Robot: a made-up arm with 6 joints.
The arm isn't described. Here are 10 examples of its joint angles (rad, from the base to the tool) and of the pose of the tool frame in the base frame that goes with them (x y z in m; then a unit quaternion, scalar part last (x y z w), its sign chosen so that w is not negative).
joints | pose
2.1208 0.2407 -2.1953 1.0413 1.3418 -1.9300 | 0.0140 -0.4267 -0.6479 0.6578 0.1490 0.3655 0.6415
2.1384 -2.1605 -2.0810 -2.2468 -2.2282 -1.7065 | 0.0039 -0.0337 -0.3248 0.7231 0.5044 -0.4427 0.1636
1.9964 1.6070 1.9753 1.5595 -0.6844 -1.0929 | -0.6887 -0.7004 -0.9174 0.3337 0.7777 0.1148 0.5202
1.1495 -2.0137 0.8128 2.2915 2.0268 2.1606 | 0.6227 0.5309 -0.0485 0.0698 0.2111 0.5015 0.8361
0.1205 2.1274 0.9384 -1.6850 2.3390 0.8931 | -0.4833 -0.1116 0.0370 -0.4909 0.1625 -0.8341 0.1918
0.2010 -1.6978 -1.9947 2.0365 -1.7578 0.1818 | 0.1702 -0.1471 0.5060 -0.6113 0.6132 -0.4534 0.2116
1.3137 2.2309 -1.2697 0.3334 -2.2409 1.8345 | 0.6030 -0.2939 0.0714 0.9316 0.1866 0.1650 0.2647
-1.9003 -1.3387 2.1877 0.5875 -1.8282 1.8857 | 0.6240 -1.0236 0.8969 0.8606 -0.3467 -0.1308 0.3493
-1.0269 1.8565 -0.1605 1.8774 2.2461 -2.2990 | -0.0341 0.3464 -0.0086 -0.3154 0.8227 -0.3225 0.3459
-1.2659 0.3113 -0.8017 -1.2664 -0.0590 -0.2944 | 0.0288 -0.6464 0.7505 0.5029 -0.7178 0.3100 0.3684
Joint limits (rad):
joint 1: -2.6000..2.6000
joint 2: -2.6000..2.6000
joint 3: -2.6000..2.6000
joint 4: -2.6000..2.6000
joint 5: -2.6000..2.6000
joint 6: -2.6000..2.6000
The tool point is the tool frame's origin. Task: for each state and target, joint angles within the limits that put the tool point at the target. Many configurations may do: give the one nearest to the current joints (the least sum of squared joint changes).
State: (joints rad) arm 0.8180 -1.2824 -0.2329 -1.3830 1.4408 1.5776
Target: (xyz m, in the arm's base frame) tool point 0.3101 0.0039 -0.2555
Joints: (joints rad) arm 0.5336 -1.0835 -0.1336 -1.2758 1.7297 1.5985
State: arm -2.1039 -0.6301 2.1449 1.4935 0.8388 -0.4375
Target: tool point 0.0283 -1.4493 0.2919
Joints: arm -1.9448 -0.2666 2.2412 1.6587 0.8218 -0.4095
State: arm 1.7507 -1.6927 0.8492 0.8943 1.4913 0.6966
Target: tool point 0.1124 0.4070 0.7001
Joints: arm 1.1165 -0.9294 0.5554 1.2004 1.3923 0.8260
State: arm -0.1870 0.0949 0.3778 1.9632 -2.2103 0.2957
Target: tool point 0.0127 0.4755 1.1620
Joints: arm -0.2781 -0.2330 0.3155 2.0880 -2.1586 0.2143
